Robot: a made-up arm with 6 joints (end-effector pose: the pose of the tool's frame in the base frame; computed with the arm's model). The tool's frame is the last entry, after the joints.
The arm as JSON. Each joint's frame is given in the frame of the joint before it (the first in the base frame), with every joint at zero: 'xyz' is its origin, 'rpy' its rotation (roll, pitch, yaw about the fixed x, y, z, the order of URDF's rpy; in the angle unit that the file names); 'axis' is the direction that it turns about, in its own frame. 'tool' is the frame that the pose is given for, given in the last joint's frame.
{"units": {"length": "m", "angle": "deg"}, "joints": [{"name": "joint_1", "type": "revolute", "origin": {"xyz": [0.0, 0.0, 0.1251], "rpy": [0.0, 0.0, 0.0]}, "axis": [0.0, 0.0, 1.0]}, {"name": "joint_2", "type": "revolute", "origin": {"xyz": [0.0, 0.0, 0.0], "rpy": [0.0, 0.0, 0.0]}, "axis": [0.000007, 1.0, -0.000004]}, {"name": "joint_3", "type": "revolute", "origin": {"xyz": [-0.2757, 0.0, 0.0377], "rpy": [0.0, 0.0, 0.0]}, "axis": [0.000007, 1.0, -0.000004]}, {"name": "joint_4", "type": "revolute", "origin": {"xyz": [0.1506, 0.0, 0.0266], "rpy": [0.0, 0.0, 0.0]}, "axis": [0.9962, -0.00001, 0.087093]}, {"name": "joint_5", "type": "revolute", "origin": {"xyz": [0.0, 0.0, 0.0], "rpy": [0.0, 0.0, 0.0]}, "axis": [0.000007, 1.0, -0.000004]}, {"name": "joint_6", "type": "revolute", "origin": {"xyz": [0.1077, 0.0, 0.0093], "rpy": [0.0, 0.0, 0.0]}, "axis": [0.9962, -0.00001, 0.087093]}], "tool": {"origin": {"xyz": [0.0, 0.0, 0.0], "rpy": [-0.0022, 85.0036, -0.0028]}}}
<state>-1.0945 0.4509 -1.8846 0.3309 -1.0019 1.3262</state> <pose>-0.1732 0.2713 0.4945 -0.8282 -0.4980 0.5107</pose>
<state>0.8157 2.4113 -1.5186 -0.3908 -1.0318 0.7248</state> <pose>0.2800 0.3490 0.1996 -0.5245 1.4342 1.3184</pose>
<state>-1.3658 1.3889 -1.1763 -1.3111 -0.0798 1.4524</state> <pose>0.0584 -0.2404 0.3860 1.1521 1.3156 -0.8486</pose>
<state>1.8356 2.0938 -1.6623 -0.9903 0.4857 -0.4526</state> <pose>-0.0636 0.3960 0.2479 -2.1416 0.1369 -0.1794</pose>
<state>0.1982 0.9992 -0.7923 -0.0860 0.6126 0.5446</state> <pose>0.1145 0.0175 0.3003 0.3441 2.2918 0.2874</pose>
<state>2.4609 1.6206 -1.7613 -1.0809 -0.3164 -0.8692</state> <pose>-0.2466 0.1616 0.4846 -0.8314 -0.9053 0.6302</pose>
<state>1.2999 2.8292 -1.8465 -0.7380 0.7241 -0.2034</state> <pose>0.1505 0.3617 -0.0329 -2.4756 1.4553 -0.6205</pose>
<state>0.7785 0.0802 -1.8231 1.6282 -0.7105 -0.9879</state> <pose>-0.1934 -0.2894 0.4089 0.7875 -0.1739 1.4408</pose>
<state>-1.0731 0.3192 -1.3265 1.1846 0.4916 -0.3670</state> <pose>-0.0210 0.1379 0.4648 0.2660 0.7474 -0.1327</pose>
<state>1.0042 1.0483 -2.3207 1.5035 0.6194 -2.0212</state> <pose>-0.0870 -0.0199 0.6197 -0.6235 -0.2497 0.5336</pose>
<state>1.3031 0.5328 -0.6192 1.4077 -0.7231 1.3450</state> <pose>0.0699 -0.0116 0.3626 -1.6545 -0.6976 -2.2503</pose>
